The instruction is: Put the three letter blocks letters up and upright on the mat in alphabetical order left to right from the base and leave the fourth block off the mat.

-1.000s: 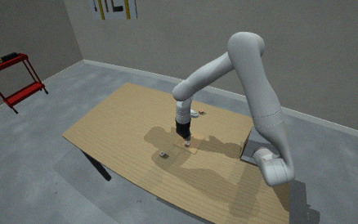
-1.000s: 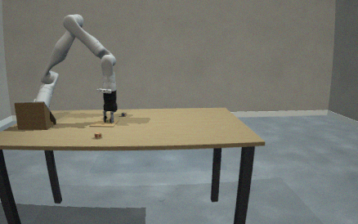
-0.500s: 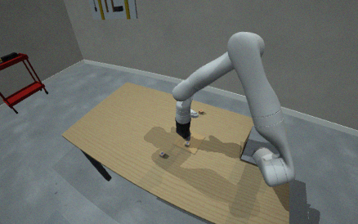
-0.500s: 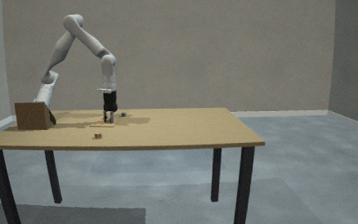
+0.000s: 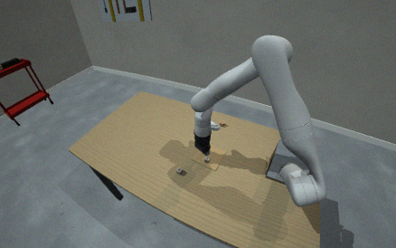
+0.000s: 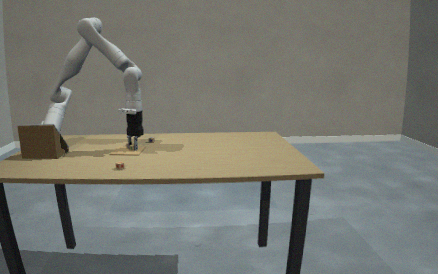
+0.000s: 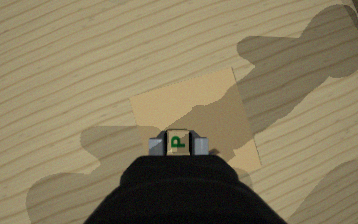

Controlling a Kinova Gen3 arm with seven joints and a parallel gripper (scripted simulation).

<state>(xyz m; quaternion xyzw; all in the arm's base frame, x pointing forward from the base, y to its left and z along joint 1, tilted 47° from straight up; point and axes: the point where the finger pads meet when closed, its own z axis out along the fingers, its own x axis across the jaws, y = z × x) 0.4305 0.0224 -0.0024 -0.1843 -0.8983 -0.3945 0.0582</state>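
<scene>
Right now my hand is 3 cm past the tan mat and 2 cm above it. From my hand the other things lie so: blue K block 3 cm behind, 4 cm to the left, 1 cm below; then green P block 1 cm below; then blue R block 7 cm ahead, 16 cm to the left, 1 cm below.
</scene>
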